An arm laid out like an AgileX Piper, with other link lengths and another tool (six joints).
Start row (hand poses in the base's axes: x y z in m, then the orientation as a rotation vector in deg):
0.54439 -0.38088 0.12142 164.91 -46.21 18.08
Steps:
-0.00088 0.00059 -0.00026 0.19 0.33 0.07
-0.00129 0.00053 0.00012 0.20 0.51 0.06
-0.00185 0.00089 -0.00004 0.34 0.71 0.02
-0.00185 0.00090 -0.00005 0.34 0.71 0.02
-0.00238 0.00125 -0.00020 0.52 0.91 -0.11
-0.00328 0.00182 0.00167 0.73 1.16 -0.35
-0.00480 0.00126 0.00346 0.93 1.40 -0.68
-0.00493 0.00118 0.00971 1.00 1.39 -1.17
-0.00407 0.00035 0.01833 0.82 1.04 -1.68
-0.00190 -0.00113 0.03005 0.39 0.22 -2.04
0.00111 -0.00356 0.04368 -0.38 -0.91 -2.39
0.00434 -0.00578 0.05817 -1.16 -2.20 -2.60
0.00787 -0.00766 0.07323 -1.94 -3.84 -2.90
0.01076 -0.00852 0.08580 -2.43 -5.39 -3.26
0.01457 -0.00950 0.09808 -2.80 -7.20 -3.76
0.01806 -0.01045 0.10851 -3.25 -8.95 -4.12
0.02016 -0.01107 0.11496 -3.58 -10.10 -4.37
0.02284 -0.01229 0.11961 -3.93 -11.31 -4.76
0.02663 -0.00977 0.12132 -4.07 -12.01 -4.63
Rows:
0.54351 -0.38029 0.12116 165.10 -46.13 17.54
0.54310 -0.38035 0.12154 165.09 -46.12 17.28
0.54254 -0.37999 0.12138 165.18 -46.19 16.93
0.54254 -0.37998 0.12137 165.18 -46.19 16.93
0.54201 -0.37963 0.12122 165.26 -46.41 16.57
0.54111 -0.37906 0.12309 165.32 -46.79 16.11
0.53959 -0.37962 0.12488 165.31 -47.30 15.65
0.53946 -0.37970 0.13113 165.13 -48.02 15.59
0.54032 -0.38053 0.13975 164.74 -48.73 16.11
0.54249 -0.38201 0.15147 164.22 -49.20 17.40
0.54550 -0.38444 0.16510 163.41 -49.58 19.26
0.54873 -0.38666 0.17959 162.65 -49.77 21.35
0.55226 -0.38854 0.19465 161.82 -50.13 23.93
0.55515 -0.38940 0.20722 161.20 -50.67 26.28
0.55896 -0.39038 0.21950 160.57 -51.48 28.96
0.56245 -0.39133 0.22993 159.91 -52.04 31.57
0.56455 -0.39195 0.23638 159.41 -52.41 33.30
0.56723 -0.39317 0.24103 158.80 -52.97 35.09
0.57102 -0.39065 0.24274 158.69 -52.82 36.16

